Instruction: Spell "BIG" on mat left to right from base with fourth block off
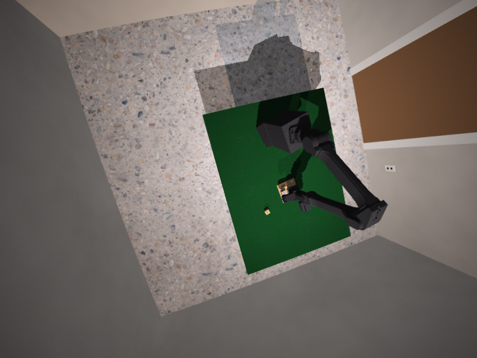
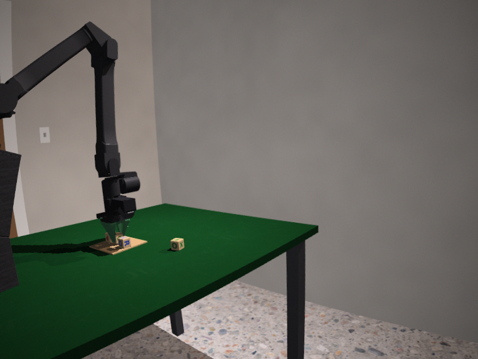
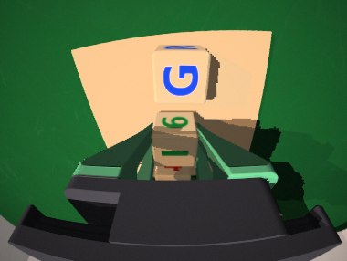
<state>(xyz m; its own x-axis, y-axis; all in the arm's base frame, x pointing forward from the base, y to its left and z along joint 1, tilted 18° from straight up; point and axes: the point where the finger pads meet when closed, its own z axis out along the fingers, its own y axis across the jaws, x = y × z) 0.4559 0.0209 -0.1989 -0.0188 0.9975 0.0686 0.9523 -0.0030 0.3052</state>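
Right now the I block is right at my hand. Also, from my hand: tan mat: 20 mm below; then B block: 50 mm to the left.
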